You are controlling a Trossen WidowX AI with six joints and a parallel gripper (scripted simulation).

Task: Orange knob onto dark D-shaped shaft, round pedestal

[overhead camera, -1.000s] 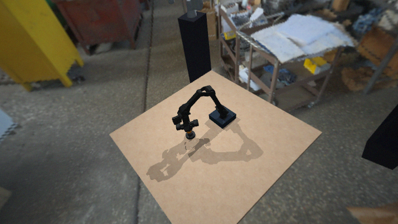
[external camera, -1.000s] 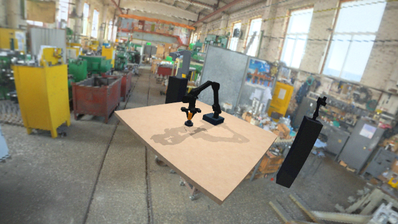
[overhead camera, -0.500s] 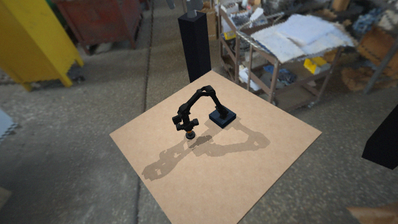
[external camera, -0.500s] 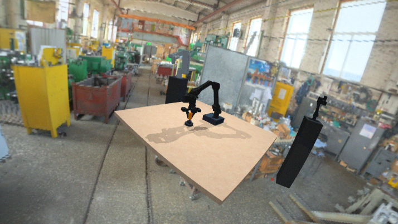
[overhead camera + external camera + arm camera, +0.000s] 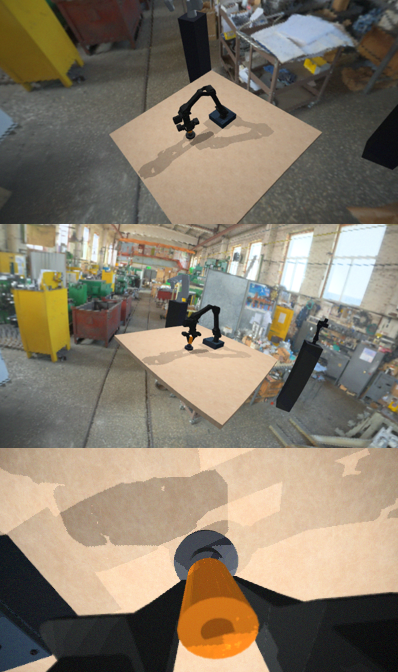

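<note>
Now: gripper tip 2 cm below the orange knob. From my gripper tip the other things lie so: pedestal 4 cm below.
</note>
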